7 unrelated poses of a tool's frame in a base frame.
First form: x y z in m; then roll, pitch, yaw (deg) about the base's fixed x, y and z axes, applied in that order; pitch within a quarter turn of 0, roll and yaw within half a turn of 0.
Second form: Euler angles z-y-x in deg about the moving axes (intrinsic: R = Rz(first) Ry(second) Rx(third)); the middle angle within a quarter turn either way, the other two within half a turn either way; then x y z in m. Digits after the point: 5 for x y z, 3 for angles.
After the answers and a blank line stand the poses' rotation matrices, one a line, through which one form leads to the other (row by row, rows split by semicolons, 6 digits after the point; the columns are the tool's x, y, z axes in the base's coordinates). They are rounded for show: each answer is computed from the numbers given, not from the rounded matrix.
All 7 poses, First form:
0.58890 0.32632 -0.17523 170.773 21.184 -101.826
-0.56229 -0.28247 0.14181 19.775 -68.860 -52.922
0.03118 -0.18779 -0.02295 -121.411 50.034 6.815
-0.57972 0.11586 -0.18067 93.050 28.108 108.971
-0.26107 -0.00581 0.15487 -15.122 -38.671 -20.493
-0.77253 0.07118 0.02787 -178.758 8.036 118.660
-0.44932 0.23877 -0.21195 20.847 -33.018 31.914
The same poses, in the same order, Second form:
-101.826 21.184 170.773 0.58890 0.32632 -0.17523
-52.922 -68.860 19.775 -0.56229 -0.28247 0.14181
6.815 50.034 -121.411 0.03118 -0.18779 -0.02295
108.971 28.108 93.050 -0.57972 0.11586 -0.18067
-20.493 -38.671 -15.122 -0.26107 -0.00581 0.15487
118.660 8.036 -178.758 -0.77253 0.07118 0.02787
31.914 -33.018 20.847 -0.44932 0.23877 -0.21195

-0.191091 -0.977985 -0.083843; -0.912634 0.145575 0.381979; -0.361364 0.149511 -0.920360
0.217435 0.560516 -0.799089; -0.287731 0.819105 0.496264; 0.932702 0.122017 0.339380
0.637794 -0.587641 -0.497892; 0.076222 -0.595110 0.800021; -0.766426 -0.548200 -0.334767
-0.286749 -0.102627 0.952493; 0.834150 0.462211 0.300923; -0.471135 0.880812 -0.046932
0.731337 0.490661 -0.473706; -0.273334 0.847211 0.455546; 0.624848 -0.203677 0.753711
-0.474901 0.878728 0.048012; 0.868865 0.476839 -0.133035; -0.139795 -0.021462 -0.989948
0.711754 -0.658642 -0.244125; 0.443269 0.690759 -0.571283; 0.544902 0.298400 0.783606

